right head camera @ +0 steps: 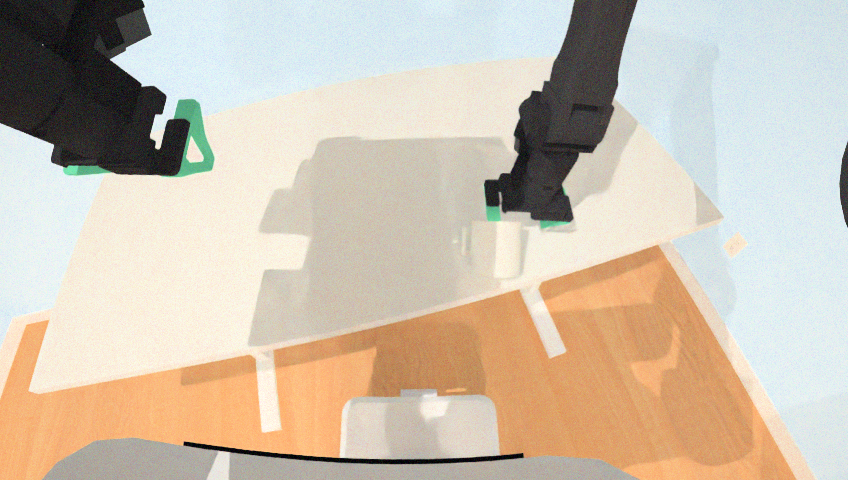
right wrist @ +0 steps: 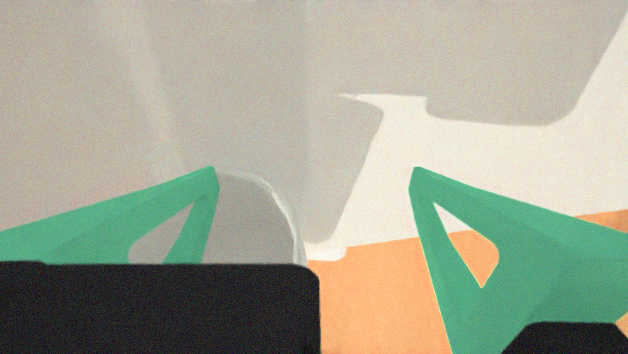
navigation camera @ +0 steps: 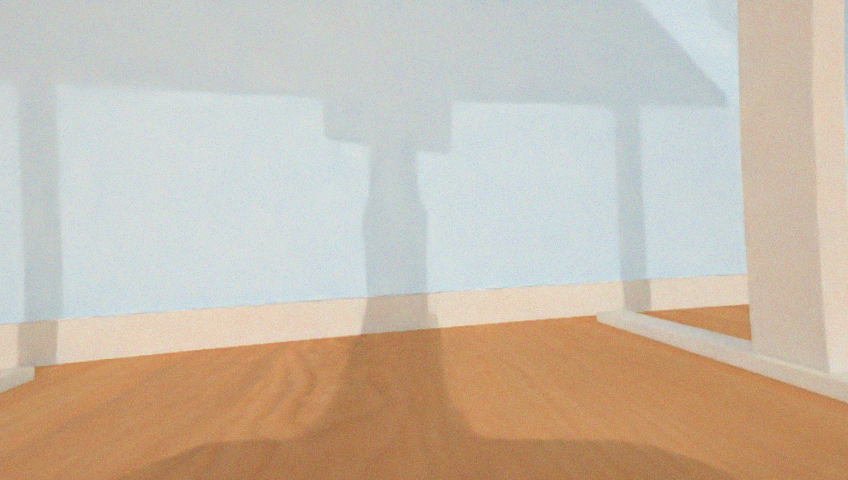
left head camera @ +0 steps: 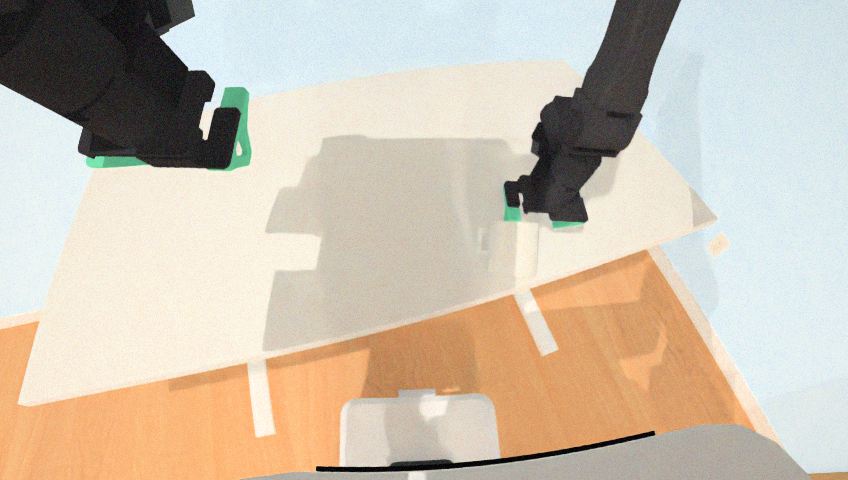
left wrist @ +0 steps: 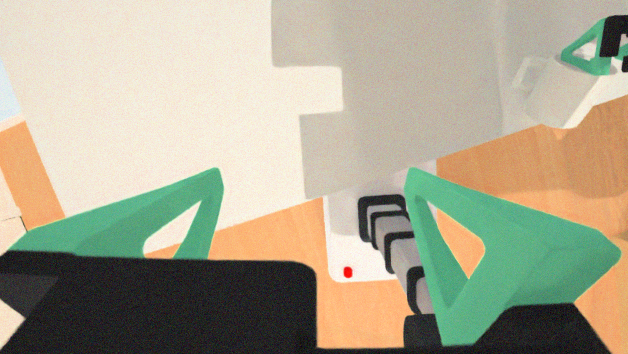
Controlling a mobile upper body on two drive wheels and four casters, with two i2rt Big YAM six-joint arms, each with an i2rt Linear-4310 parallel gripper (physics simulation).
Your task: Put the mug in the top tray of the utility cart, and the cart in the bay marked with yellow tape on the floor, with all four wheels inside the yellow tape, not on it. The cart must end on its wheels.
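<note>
The off-white mug (left head camera: 514,252) (right head camera: 496,252) (left wrist: 562,97) appears to lie on its side on the table near its front edge, with its handle toward the left of the head views. In the right wrist view, part of the mug (right wrist: 240,225) shows behind the left-hand finger. My right gripper (left head camera: 539,218) (right head camera: 523,218) (right wrist: 313,177) is open at the mug's far end; whether a finger touches it is unclear. My left gripper (left head camera: 166,166) (right head camera: 130,172) (left wrist: 313,178) is open and empty above the table's left part. The utility cart and yellow tape do not show.
The white table (left head camera: 148,255) (right head camera: 148,255) (left wrist: 150,100) has a slanting front edge and pale legs. A table leg (navigation camera: 779,178) stands at the right of the navigation view, on a foot bar (navigation camera: 702,344). A blue wall (navigation camera: 238,208) is behind. My own white base (left head camera: 416,428) is below.
</note>
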